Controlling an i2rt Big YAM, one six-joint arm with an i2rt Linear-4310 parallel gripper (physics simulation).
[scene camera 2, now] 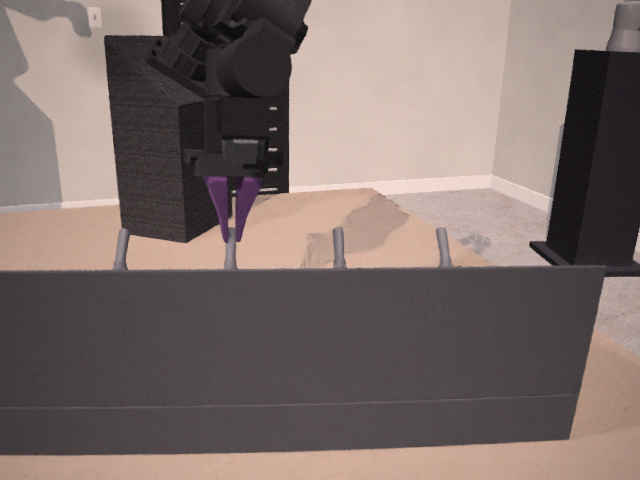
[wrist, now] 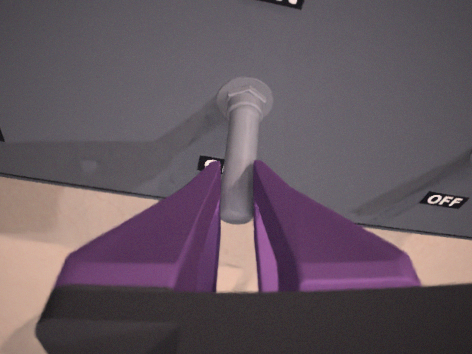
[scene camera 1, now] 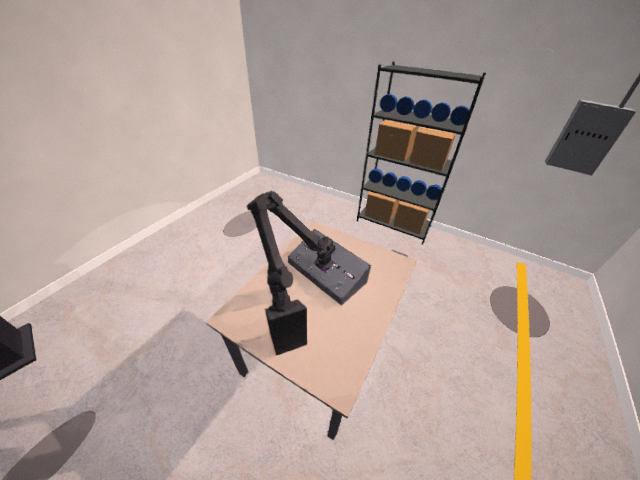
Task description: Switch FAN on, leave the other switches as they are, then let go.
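Where they show: gripper, between the fingertips: (scene camera 2: 231,241) (wrist: 237,176) (scene camera 1: 325,271); arm's base, origin of its link: (scene camera 2: 179,72) (scene camera 1: 283,307).
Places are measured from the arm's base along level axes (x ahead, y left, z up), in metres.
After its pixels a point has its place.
My gripper (scene camera 1: 324,269) @[x 0.417, y 0.115, z -0.159 m] (scene camera 2: 232,239) @[x 0.417, y 0.115, z -0.159 m] (wrist: 237,176) @[x 0.417, y 0.115, z -0.159 m] is shut on the lever of the FAN switch (scene camera 2: 230,257) @[x 0.435, y 0.114, z -0.171 m] (wrist: 240,145) @[x 0.427, y 0.115, z -0.162 m], with one purple fingertip on each side of it near its free end. In the wrist view the lever points down the picture, over a partly hidden label (wrist: 211,164). The end of another label (wrist: 295,2) @[x 0.476, y 0.106, z -0.168 m] shows at the top edge. The grey switch box (scene camera 1: 358,284) @[x 0.516, y -0.077, z -0.201 m] (scene camera 2: 310,335) @[x 0.626, y 0.190, z -0.161 m] (wrist: 350,75) @[x 0.456, y 0.078, z -0.177 m] stands on the table. In scene camera 2, the FAN lever's tip is about as high as the tips of the other levers. The FAN name label does not show.
Other levers (scene camera 2: 122,250) @[x 0.427, y -0.003, z -0.165 m] (scene camera 2: 338,249) @[x 0.430, y 0.233, z -0.165 m] (scene camera 2: 443,249) @[x 0.431, y 0.352, z -0.166 m] stand along the box on both sides of the gripped one. An OFF label (wrist: 444,200) @[x 0.399, y -0.005, z -0.201 m] lies right of my fingers. The arm's black base block (scene camera 1: 287,328) @[x -0.038, y -0.071, z -0.052 m] stands on the tan table (scene camera 1: 330,366) @[x 0.052, y -0.274, z -0.275 m]. A shelf rack (scene camera 1: 431,73) stands behind.
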